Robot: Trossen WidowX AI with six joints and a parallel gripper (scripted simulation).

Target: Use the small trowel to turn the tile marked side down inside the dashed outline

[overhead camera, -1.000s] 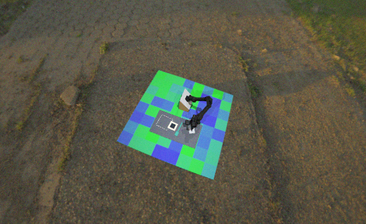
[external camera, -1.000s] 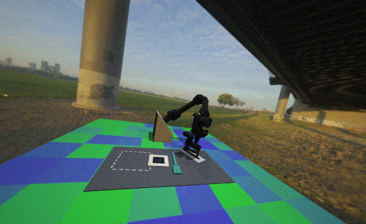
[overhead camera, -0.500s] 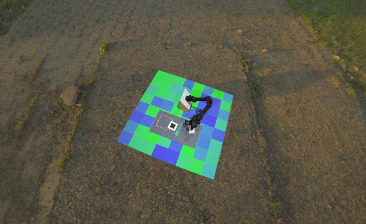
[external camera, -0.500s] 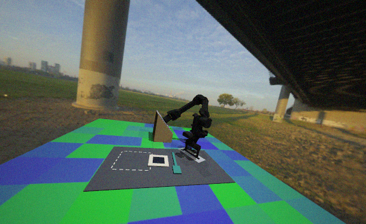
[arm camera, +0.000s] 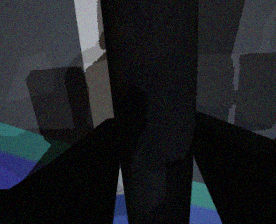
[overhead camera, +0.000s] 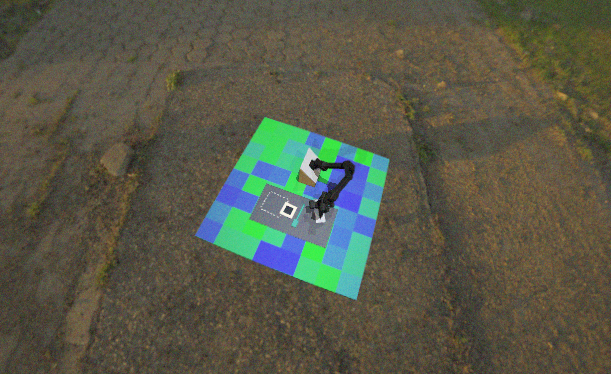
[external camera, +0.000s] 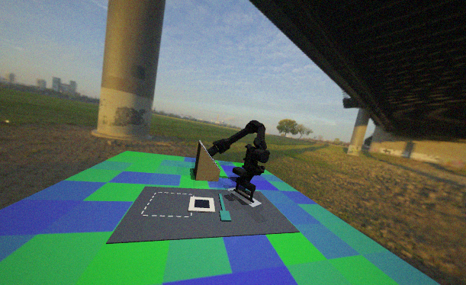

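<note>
My gripper tip is now 12 cm short of the small teal trowel, 14 cm to the left of it and 6 cm above it. From my gripper tip the other things lie so: beige tile: 9 cm ahead, 23 cm to the right, 6 cm below; dark mat: 10 cm ahead, 18 cm to the right, 8 cm below.
</note>
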